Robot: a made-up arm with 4 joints.
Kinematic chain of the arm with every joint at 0, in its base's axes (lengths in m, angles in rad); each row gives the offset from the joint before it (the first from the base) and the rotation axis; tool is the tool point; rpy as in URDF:
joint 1: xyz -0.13 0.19 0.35 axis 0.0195 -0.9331 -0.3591
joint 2: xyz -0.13 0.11 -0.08 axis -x
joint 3: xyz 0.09 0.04 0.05 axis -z
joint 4: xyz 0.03 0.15 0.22 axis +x
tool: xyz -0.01 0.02 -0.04 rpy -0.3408 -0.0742 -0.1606
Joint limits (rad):
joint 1: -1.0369..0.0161
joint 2: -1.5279..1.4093
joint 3: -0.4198..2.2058
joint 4: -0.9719..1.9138
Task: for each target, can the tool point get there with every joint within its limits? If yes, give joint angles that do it. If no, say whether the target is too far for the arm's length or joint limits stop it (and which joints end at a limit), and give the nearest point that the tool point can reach.
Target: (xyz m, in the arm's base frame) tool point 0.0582 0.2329 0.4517
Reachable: yes | joints -0.5175 -0.8547 0.9573 0.4912
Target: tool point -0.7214 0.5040 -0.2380
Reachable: no: too far | nearest point -0.4022 0.5578 0.1710 | short by 0.522 m
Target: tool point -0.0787 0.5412 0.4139
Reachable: yes | joints -0.1620 0.3579 0.5441 -0.1772
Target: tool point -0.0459 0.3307 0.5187
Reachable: yes | joints -0.1327 -0.4070 0.7550 -0.7352
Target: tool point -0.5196 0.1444 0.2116
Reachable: no: joint limits stop it (at a limit: joint 1, joint 2) | nearest point -0.4791 0.4668 0.3274 | short by 0.345 m
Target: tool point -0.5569 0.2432 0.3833
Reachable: no: joint limits stop it (at a limit: joint 1, joint 2, joint 3) | nearest point -0.4886 0.4646 0.3386 | short by 0.236 m
